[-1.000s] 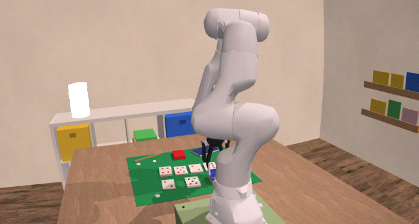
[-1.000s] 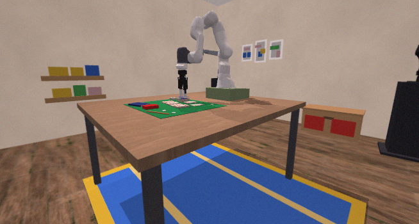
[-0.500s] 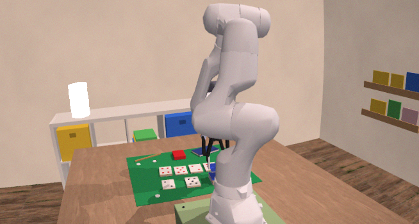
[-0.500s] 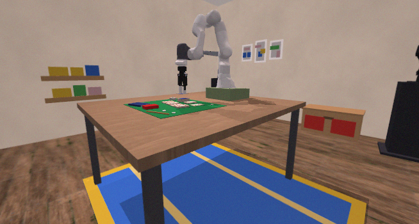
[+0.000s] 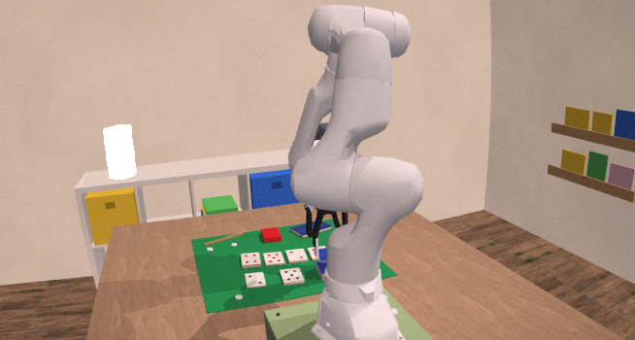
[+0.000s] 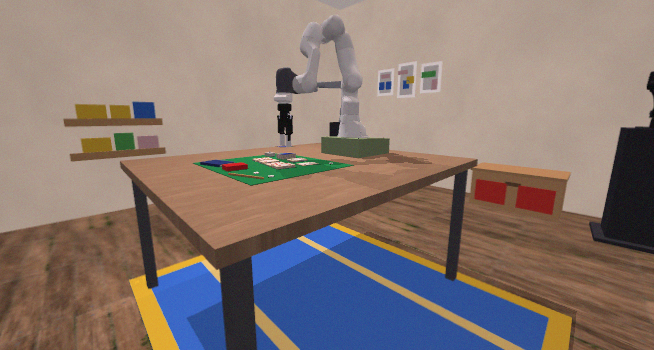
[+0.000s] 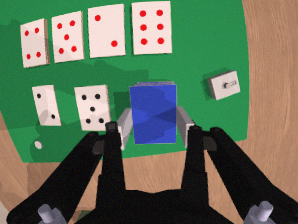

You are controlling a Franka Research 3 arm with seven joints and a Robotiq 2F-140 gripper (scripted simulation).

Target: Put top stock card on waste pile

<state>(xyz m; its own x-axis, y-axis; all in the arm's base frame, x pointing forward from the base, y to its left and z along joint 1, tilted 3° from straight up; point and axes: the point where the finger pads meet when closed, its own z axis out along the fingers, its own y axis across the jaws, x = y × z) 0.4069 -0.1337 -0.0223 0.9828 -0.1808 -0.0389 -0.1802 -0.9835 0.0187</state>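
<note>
Right now my hand is 230 mm to the right of the black-pip card, 90 mm above it and 50 mm short of it. The rest, counted from my hand: red block (350 mm ahead, 90 mm below, 80 mm to the left); then grey block (130 mm to the right, 80 mm below, 10 mm ahead); then green mat (170 mm ahead, 110 mm below, 90 mm to the left).
</note>
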